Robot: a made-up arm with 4 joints.
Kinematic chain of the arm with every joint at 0, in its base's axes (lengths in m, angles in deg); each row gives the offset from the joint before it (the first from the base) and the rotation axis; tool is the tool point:
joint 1: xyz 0 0 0.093 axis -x
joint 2: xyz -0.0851 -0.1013 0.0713 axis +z
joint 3: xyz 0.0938 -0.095 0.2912 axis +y
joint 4: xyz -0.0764 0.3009 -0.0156 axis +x
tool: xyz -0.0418 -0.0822 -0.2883
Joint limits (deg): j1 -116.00..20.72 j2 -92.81..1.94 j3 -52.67..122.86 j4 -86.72..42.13
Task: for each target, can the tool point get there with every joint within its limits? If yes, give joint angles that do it. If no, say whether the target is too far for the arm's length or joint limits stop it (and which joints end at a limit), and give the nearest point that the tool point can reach.
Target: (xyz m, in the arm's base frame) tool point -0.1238 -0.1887 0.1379
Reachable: yes | joints -70.79 -73.33 18.93 -31.16
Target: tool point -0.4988 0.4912 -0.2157
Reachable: no: joint limits stop it (at a limit: joint 1, joint 2, joint 4) | nearest point -0.2222 0.2693 0.1475 | short by 0.508 m
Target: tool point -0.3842 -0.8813 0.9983
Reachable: no: too far | nearest point -0.1809 -0.4591 0.5646 | short by 0.639 m
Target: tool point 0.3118 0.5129 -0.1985
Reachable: no: joint limits stop it (at a limit: joint 1, joint 2, joint 3, joint 4) | nearest point 0.1517 0.2633 0.0960 | short by 0.418 m
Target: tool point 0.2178 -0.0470 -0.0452
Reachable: yes | joints -85.65 -67.72 -31.01 27.31
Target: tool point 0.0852 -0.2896 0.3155
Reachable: yes | joints -77.94 -84.58 63.85 13.63
